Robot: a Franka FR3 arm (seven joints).
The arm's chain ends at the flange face. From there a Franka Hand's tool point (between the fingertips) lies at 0.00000 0.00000 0.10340 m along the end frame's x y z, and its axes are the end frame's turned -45 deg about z.
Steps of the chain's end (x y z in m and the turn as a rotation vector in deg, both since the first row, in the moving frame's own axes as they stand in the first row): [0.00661 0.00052 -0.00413 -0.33 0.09 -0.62]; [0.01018 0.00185 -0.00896 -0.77 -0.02 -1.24]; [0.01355 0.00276 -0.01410 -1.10 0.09 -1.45]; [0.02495 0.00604 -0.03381 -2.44 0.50 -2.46]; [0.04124 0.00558 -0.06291 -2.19 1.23 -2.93]
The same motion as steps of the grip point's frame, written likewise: [0.00400 0.00558 -0.00413 -0.30 -0.17 -0.62]; [0.00489 0.00947 -0.00897 -0.53 -0.56 -1.24]; [0.00636 0.01307 -0.01412 -0.84 -0.71 -1.45]; [0.01098 0.02572 -0.03391 -2.08 -1.37 -2.46]; [0.02410 0.03750 -0.06301 -2.42 -0.68 -2.93]
